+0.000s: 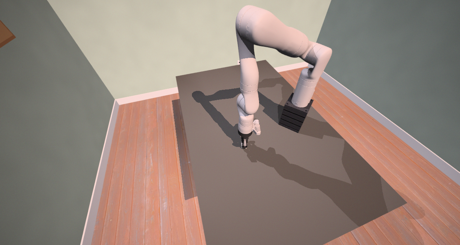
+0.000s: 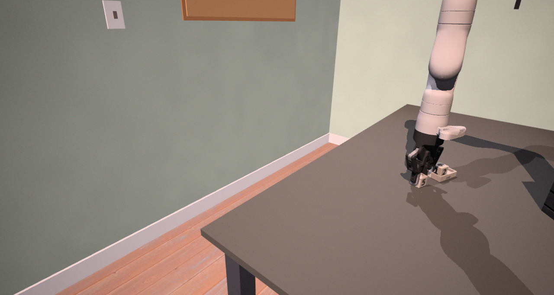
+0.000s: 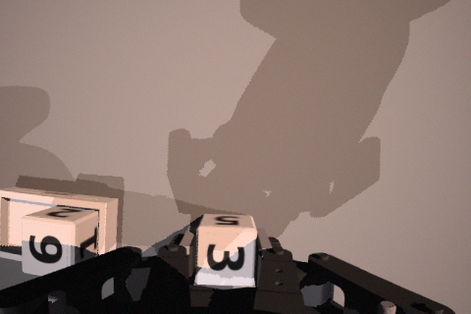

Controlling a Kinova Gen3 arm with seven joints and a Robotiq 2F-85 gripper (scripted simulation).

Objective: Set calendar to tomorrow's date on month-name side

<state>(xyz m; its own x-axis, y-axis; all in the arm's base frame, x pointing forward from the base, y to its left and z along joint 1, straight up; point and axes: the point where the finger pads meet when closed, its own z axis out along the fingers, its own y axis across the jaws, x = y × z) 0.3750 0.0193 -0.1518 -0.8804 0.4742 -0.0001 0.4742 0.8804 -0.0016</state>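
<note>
The cube is 1 cm below my hand. The rest, counted from my hand: pale tray: 5 cm behind, 10 cm to the right, 2 cm below.
</note>
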